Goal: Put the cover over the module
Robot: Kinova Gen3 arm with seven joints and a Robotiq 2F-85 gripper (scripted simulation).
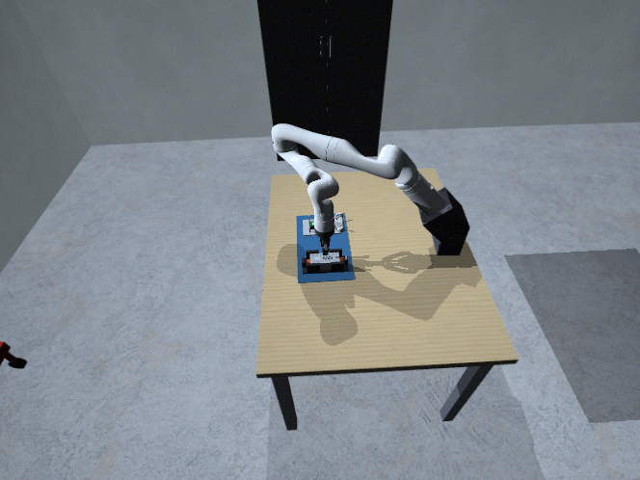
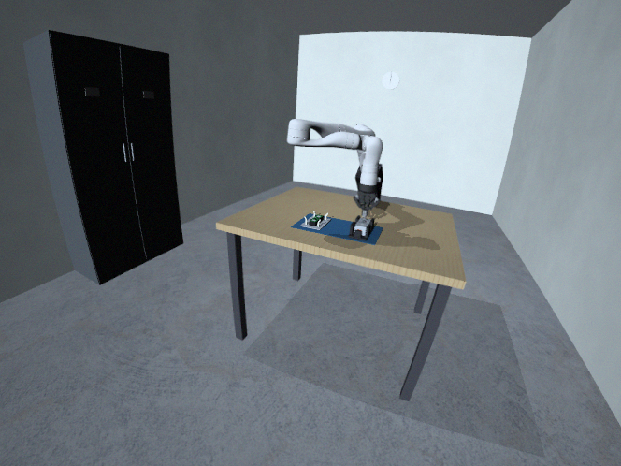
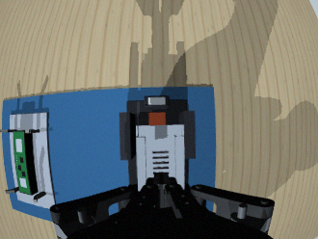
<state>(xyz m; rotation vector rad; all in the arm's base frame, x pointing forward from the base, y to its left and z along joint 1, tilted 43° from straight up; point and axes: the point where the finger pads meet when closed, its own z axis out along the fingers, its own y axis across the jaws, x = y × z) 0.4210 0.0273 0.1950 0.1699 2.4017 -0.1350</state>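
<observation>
My gripper is now 6 cm above the light grey cover.
</observation>
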